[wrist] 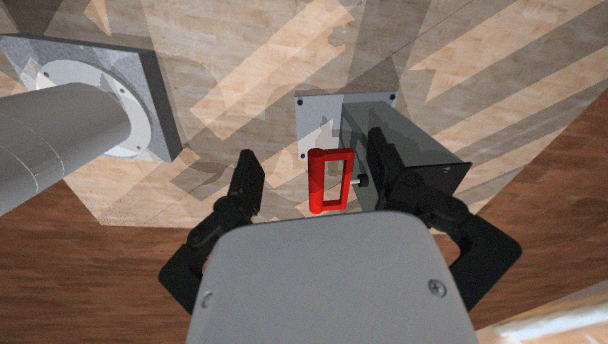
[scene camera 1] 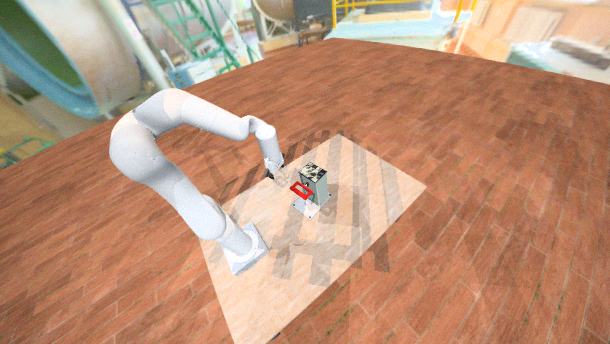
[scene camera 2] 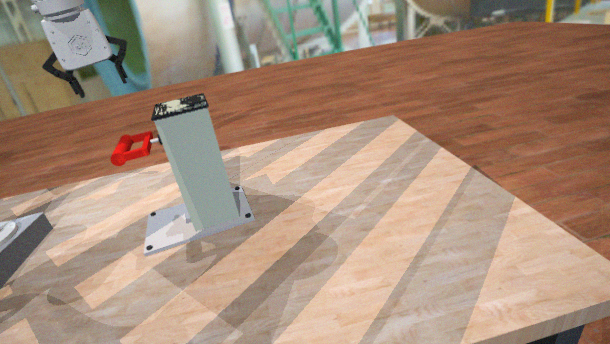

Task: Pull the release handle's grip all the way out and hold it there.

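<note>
The red release handle, a rectangular loop with a thick round grip [scene camera 1: 298, 193] [scene camera 2: 121, 150] [wrist: 316, 180], stands out from the side of a grey-green post [scene camera 1: 322, 192] [scene camera 2: 195, 170] [wrist: 415, 135]. A short pale rod [scene camera 2: 155, 141] [wrist: 355, 182] joins it to a black collar on the post. My gripper [scene camera 1: 276, 166] [scene camera 2: 103, 88] [wrist: 310, 152] is open and empty. It hangs above the handle with its fingers pointing down, apart from it. In the wrist view the handle appears between the fingers, and the right finger covers part of the post.
The post stands on a bolted metal plate [scene camera 1: 304, 206] [scene camera 2: 165, 235] [wrist: 317, 112] on the wooden table [scene camera 1: 400, 187] [scene camera 2: 400, 250] [wrist: 225, 65]. Its top is patterned black and pale. The arm's base block [scene camera 1: 259, 255] [scene camera 2: 30, 245] [wrist: 162, 105] sits on the grip's side of the post.
</note>
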